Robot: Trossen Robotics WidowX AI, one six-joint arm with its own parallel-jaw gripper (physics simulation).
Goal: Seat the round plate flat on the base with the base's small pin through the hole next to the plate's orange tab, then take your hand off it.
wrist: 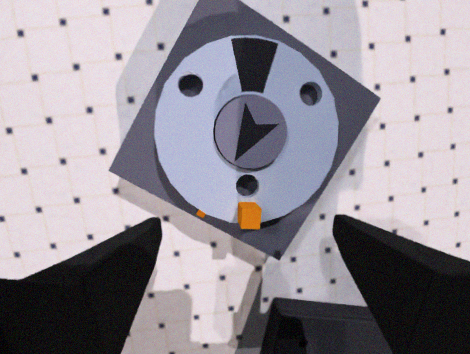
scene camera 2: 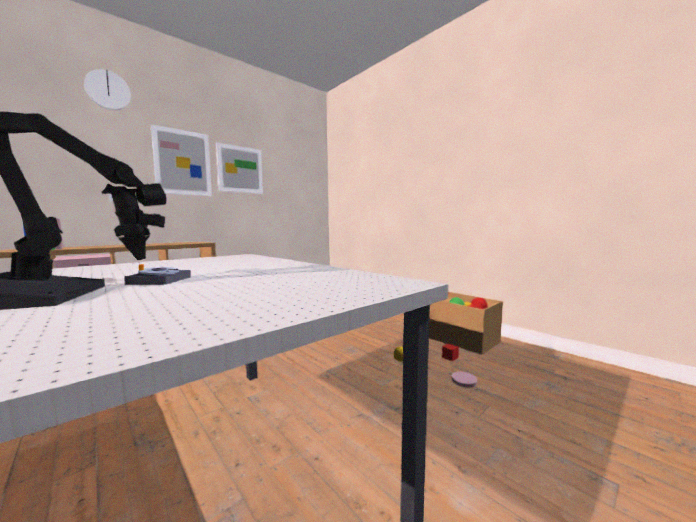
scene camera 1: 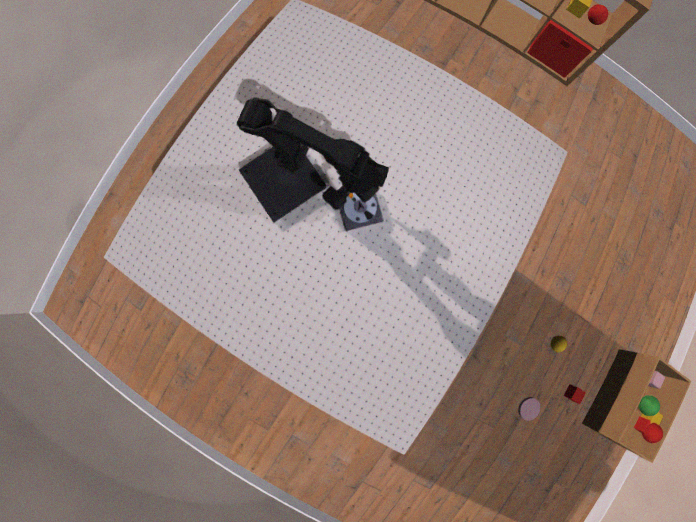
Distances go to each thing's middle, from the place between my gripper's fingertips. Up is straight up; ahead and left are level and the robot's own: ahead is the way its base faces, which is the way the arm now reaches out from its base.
I see my gripper 4 cm short of the round hub (wrist: 250, 131), 1 cm to the left of it and 4 cm above it. Round my hand: dark square base (wrist: 137, 161) (4 cm ahead, 1 cm to the right, 6 cm below).
